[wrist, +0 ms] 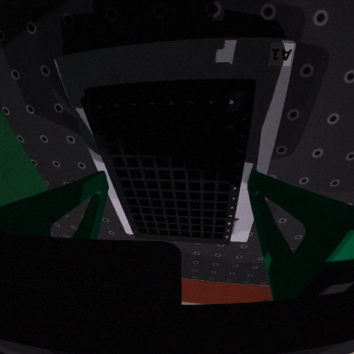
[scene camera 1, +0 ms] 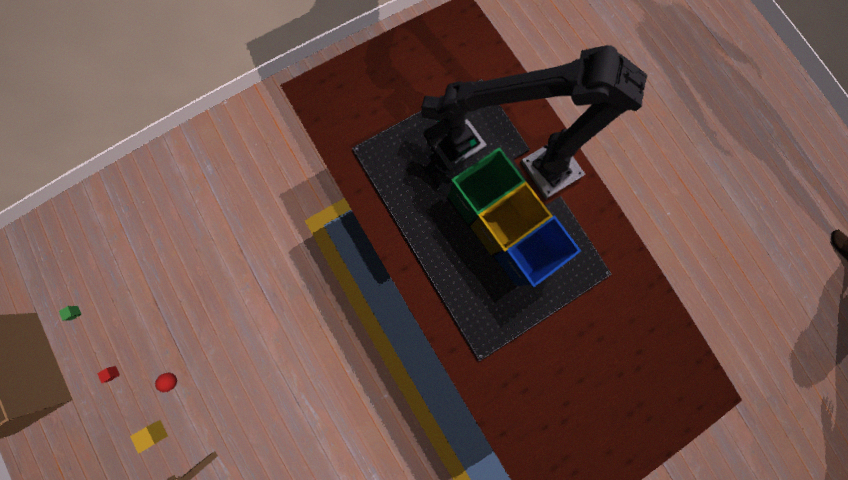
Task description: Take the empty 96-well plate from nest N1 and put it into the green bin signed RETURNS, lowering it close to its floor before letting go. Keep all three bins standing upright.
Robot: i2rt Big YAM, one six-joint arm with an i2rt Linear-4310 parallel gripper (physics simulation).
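Seen in the pictures: gripper, fingertip midpoint: (scene camera 1: 457,142); arm's base, link origin: (scene camera 1: 551,168).
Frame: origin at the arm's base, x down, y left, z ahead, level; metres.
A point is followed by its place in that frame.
Note:
The black 96-well plate (wrist: 180,200) sits in the light grey nest (scene camera 1: 477,132) {x 0.000, y -0.267, z 0.118 m} (wrist: 272,120), which has an A1 label at one corner in the wrist view. My gripper (scene camera 1: 457,145) {x -0.006, y -0.280, z 0.202 m} (wrist: 177,178) is open, with its green fingers apart on either side of the plate and nothing held. In the scene view the arm hides most of the plate and nest. Whether the fingertips are level with the plate, I cannot tell. The green bin (scene camera 1: 490,181) {x 0.010, y -0.102, z 0.199 m} (wrist: 17,162) stands upright beside the nest. Its sign cannot be read.
The yellow bin (scene camera 1: 517,211) {x 0.004, y 0.039, z 0.200 m} and blue bin (scene camera 1: 544,249) {x 0.011, y 0.198, z 0.213 m} stand upright in a row with the green bin on the dark perforated board (scene camera 1: 386,160) {x 0.013, y -0.392, z 0.434 m}. The arm's base (scene camera 1: 538,165) {x -0.012, y -0.036, z 0.036 m} is close beside the green and yellow bins. The board lies on a red-brown table (scene camera 1: 624,333) {x 0.026, y 0.599, z 0.184 m}.

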